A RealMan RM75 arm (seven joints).
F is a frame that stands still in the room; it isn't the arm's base.
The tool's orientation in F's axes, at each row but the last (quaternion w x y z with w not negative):
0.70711 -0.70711 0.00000 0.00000
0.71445 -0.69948 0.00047 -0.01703
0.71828 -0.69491 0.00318 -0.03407
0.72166 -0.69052 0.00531 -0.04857
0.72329 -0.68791 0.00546 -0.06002
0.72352 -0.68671 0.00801 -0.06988
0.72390 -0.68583 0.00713 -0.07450
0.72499 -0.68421 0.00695 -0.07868
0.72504 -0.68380 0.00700 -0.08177
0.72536 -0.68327 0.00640 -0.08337
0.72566 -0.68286 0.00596 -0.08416
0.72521 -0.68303 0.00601 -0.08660
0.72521 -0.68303 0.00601 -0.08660
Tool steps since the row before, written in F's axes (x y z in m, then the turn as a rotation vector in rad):
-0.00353 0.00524 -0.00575 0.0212 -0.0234 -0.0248
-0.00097 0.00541 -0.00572 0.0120 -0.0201 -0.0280
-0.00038 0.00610 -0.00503 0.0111 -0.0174 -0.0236
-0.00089 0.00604 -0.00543 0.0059 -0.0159 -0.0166
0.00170 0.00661 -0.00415 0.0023 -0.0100 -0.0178
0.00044 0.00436 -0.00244 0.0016 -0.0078 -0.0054
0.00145 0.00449 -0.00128 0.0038 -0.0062 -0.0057
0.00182 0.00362 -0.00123 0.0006 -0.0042 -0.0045
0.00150 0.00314 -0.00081 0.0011 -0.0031 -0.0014
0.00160 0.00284 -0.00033 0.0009 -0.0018 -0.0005
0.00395 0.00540 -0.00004 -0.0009 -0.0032 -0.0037
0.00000 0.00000 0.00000 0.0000 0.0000 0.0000
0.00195 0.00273 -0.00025 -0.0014 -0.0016 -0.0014
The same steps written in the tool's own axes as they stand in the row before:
-0.00353 0.00575 0.00524 0.0212 0.0248 -0.0234
-0.00124 0.00581 0.00526 0.0118 0.0279 -0.0204
-0.00092 0.00520 0.00590 0.0110 0.0235 -0.0176
-0.00168 0.00561 0.00570 0.0061 0.0163 -0.0162
0.00075 0.00457 0.00651 0.0019 0.0174 -0.0107
-0.00026 0.00267 0.00424 0.0020 0.0051 -0.0079
0.00079 0.00163 0.00454 0.0040 0.0057 -0.0061
0.00123 0.00160 0.00372 0.0007 0.0043 -0.0044
0.00100 0.00113 0.00324 0.0013 0.0014 -0.0030
0.00117 0.00066 0.00299 0.0011 0.0005 -0.0017
0.00319 0.00078 0.00583 -0.0009 0.0034 -0.0035
0.00000 0.00000 0.00000 0.0000 0.0000 0.0000
0.00153 0.00062 0.00293 -0.0013 0.0011 -0.0019

